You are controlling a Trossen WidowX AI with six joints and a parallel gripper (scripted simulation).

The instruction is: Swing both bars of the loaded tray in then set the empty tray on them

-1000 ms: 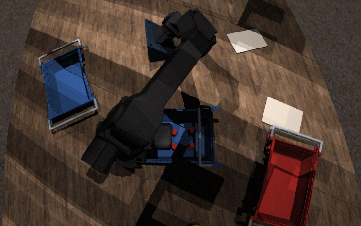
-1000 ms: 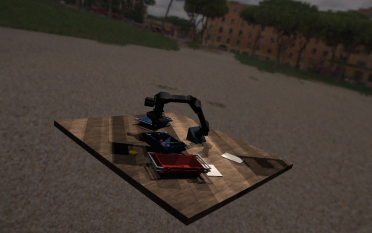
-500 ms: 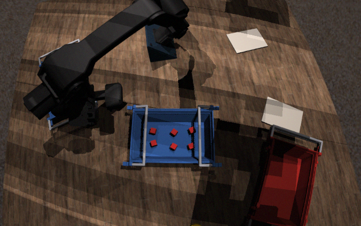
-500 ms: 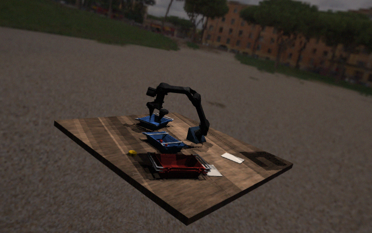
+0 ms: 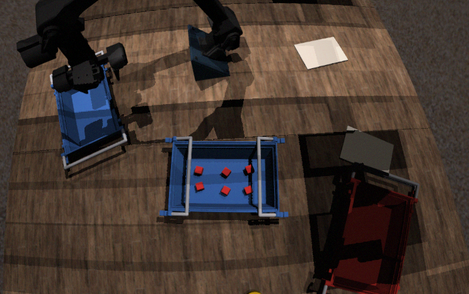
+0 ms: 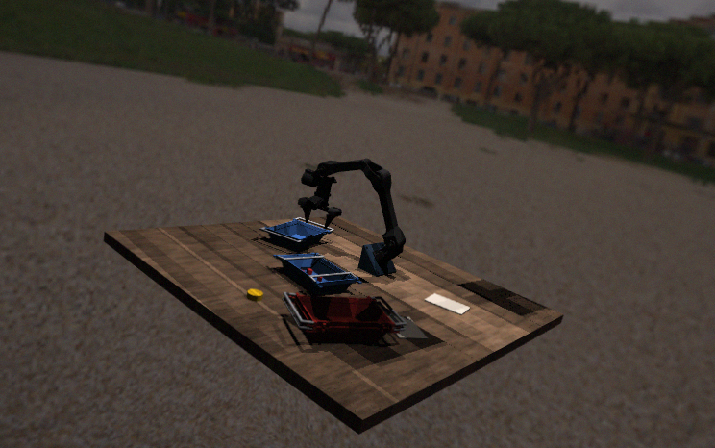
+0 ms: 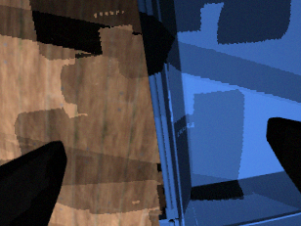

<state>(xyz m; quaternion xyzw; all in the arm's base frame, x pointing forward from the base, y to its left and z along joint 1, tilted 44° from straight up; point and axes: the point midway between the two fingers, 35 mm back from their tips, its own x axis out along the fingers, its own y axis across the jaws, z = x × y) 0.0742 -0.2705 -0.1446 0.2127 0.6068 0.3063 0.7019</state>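
Now: gripper tip 8 cm to the left of the blue tray, 5 cm above it and 1 cm short of it. Also, from my gripper tip: yellow block 59 cm ahead, 27 cm to the left, 9 cm below.
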